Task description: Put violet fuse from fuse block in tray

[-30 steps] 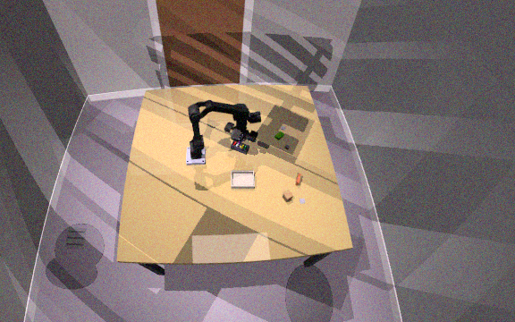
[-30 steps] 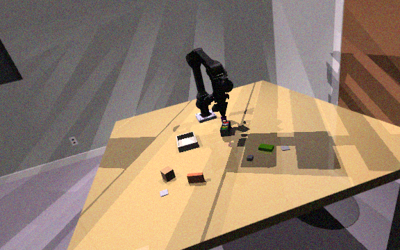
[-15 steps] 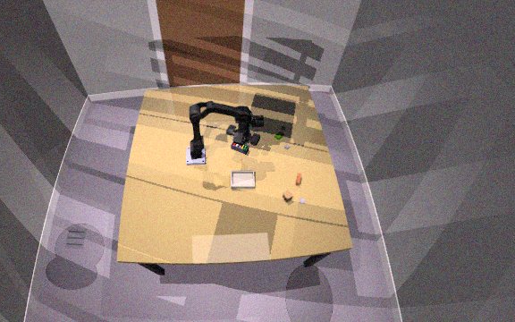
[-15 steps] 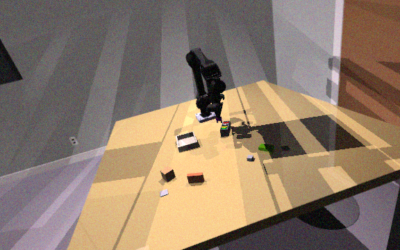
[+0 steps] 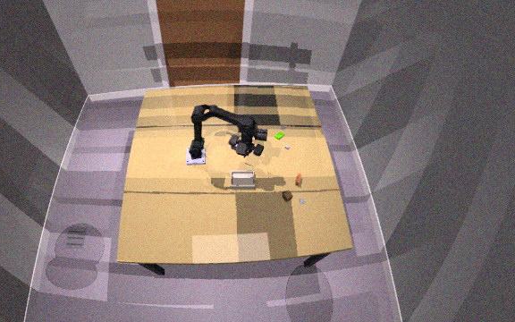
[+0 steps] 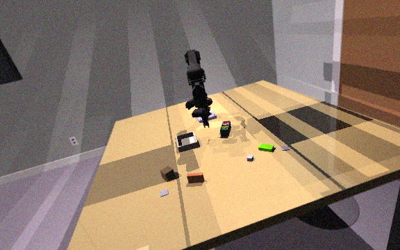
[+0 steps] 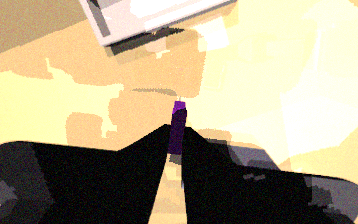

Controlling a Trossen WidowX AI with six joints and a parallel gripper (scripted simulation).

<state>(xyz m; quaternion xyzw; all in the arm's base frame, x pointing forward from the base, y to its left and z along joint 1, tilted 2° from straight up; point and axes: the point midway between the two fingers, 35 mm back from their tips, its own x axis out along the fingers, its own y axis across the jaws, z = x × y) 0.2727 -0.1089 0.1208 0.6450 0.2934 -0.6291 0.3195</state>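
The white tray lies 4 cm behind my gripper tip, 11 cm to the right of it and 9 cm below it. From my gripper tip the other things lie so: violet fuse 1 cm below.
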